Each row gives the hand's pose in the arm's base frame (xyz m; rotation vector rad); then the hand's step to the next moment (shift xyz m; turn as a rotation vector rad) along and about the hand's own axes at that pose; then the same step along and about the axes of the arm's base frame.
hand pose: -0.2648 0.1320 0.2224 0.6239 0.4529 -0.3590
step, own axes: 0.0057 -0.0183 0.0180 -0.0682 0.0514 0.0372
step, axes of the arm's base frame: 0.0019 -0.0262 0.0014 -0.0234 0.0281 0.0857
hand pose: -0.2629 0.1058 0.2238 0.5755 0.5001 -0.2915
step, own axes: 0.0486 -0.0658 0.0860 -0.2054 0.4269 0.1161
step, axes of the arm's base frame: 0.0464 -0.1090 0.0075 0.0389 0.3007 0.3820
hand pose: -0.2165 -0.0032 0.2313 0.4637 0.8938 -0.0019
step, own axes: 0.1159 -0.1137 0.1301 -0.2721 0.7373 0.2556
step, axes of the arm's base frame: 0.1491 -0.1313 -0.0616 0.1609 0.5135 0.6273
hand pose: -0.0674 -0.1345 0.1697 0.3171 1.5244 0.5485
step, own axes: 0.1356 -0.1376 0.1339 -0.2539 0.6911 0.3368
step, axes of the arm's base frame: 0.1463 -0.0261 -0.1821 0.2469 0.4955 0.5908
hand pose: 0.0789 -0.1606 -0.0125 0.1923 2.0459 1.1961
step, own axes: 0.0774 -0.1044 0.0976 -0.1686 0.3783 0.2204
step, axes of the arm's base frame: 0.0337 0.0458 -0.1523 0.1802 0.2823 0.3286
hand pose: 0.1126 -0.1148 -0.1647 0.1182 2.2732 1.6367
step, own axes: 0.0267 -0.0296 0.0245 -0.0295 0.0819 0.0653
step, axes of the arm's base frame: -0.0136 0.0192 -0.0404 0.0380 0.0789 0.0646
